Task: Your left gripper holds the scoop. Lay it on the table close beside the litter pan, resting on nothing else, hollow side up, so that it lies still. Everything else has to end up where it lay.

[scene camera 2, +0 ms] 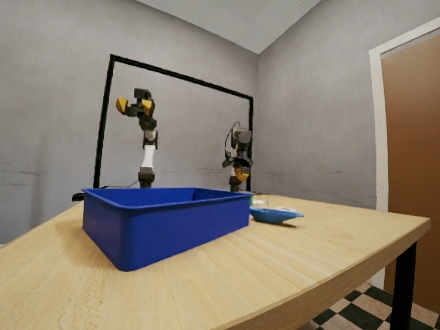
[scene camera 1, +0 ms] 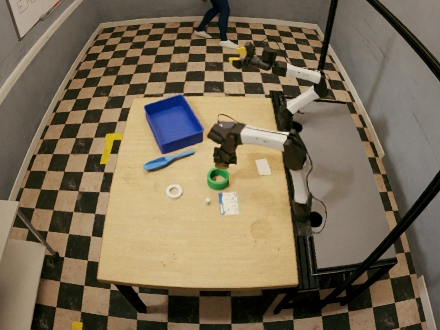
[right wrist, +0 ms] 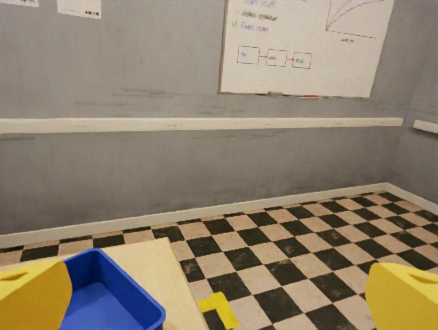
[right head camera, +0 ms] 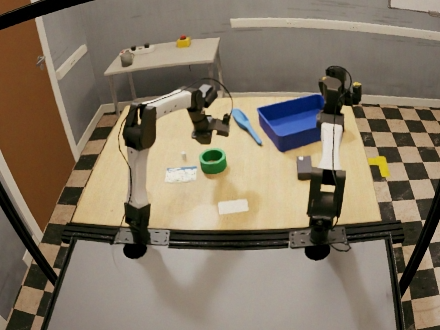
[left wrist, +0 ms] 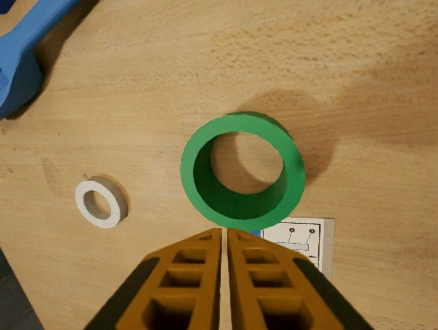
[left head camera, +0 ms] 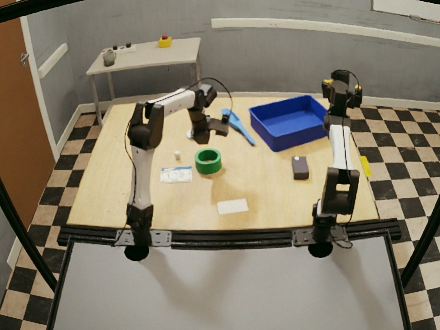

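Pixels of known places: left gripper, between the fingertips: (scene camera 2: 242,181) (scene camera 1: 219,167) (right head camera: 208,143) (left wrist: 224,236) (left head camera: 205,143); right gripper, between the fingertips: (scene camera 2: 130,99) (scene camera 1: 232,54) (right wrist: 217,275); left arm's base, origin of its link: (scene camera 1: 301,217) (right head camera: 142,238) (left head camera: 143,239); right arm's base, origin of its link: (scene camera 1: 286,126) (right head camera: 318,238) (left head camera: 319,236).
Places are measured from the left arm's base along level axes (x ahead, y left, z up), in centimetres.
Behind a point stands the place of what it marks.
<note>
The blue scoop (left head camera: 239,126) {x 58.4, y -36.0, z 3.4 cm} (right head camera: 244,122) {x 61.1, y -34.7, z 3.7 cm} (scene camera 1: 162,161) {x 64.0, y -35.6, z 1.1 cm} (scene camera 2: 276,215) {x 68.3, y -34.8, z 3.1 cm} lies on the table, hollow side up, close beside the blue litter pan (left head camera: 295,140) {x 46.6, y -58.4, z 3.5 cm} (right head camera: 300,140) {x 46.4, y -57.7, z 3.5 cm} (scene camera 1: 185,141) {x 52.4, y -45.1, z 4.8 cm} (scene camera 2: 175,225) {x 73.8, y -64.0, z 5.0 cm}. A narrow strip of table shows between them in scene camera 1. Part of the scoop (left wrist: 45,20) {x 54.3, y -37.5, z 3.1 cm} shows at the upper left of the left wrist view. My left gripper (left wrist: 224,236) {x 36.9, y -22.2, z 11.2 cm} (scene camera 2: 242,175) {x 36.9, y -22.2, z 11.2 cm} is shut and empty, fingers down, above the table by the green ring and apart from the scoop. My right gripper (right wrist: 217,275) {x 28.0, y -72.3, z 41.1 cm} (scene camera 1: 238,56) {x 28.0, y -72.3, z 41.1 cm} (scene camera 2: 134,106) {x 28.0, y -72.3, z 41.1 cm} is open and empty, raised high.
The green ring (left head camera: 208,168) {x 32.3, y -22.8, z 3.1 cm} (scene camera 1: 218,186) {x 37.4, y -17.7, z 3.5 cm} (left wrist: 187,170) {x 41.5, y -23.5, z 5.0 cm} stands below the left gripper. Near it are a white ring (scene camera 1: 168,192) {x 60.4, y -16.3, z 1.6 cm} (left wrist: 117,202) {x 54.1, y -17.8, z 1.5 cm}, a small white block (left head camera: 177,155) {x 41.8, y -10.6, z 2.7 cm} (scene camera 1: 208,201) {x 42.3, y -9.8, z 3.2 cm} and a printed card (left head camera: 176,175) {x 32.4, y -10.5, z 0.4 cm} (scene camera 1: 231,203) {x 31.9, y -10.1, z 0.4 cm}. A dark box (left head camera: 300,167) {x 29.0, y -57.3, z 3.8 cm} and a white card (left head camera: 232,206) {x 14.4, y -30.8, z 0.4 cm} lie nearer the arms.
</note>
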